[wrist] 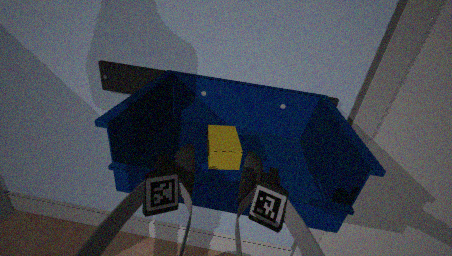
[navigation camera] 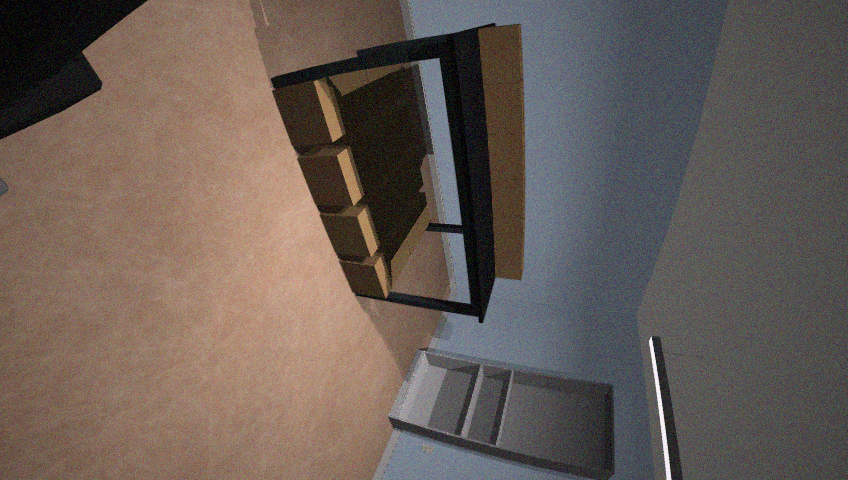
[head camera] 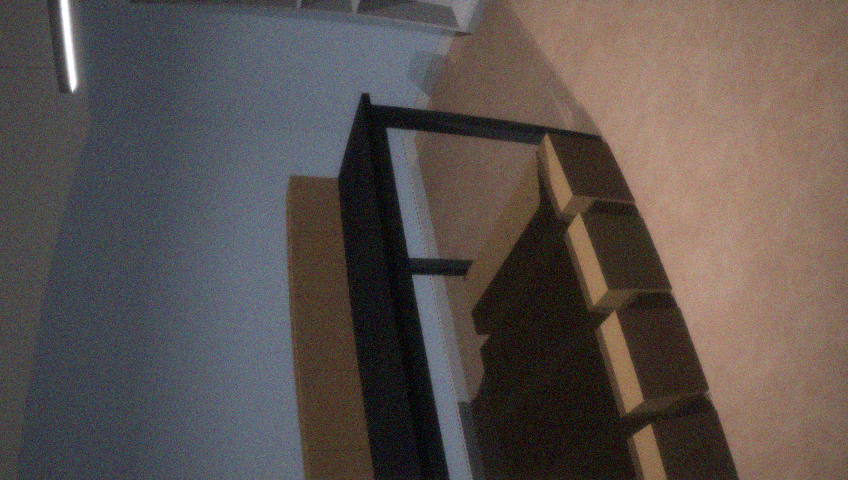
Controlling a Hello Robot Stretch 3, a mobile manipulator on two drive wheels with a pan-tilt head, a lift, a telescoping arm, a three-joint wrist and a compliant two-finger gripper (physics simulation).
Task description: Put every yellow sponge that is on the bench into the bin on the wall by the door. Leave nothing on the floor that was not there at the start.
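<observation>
In the wrist view, a blue bin is mounted on the pale wall. A yellow sponge lies inside it, near the middle. My gripper is open, its fingertips moderately apart in front of the bin and to either side of the sponge in the picture. The fingers appear apart from the sponge, with no object held; their exact depth relative to the bin is unclear. The bin does not show in the head or navigation view. No sponge shows in those two views.
A black-framed bench stands along the blue wall, with a wooden block above it and several boxes below. A grey shelf unit stands at the wall. A dark strip extends beside the bin.
</observation>
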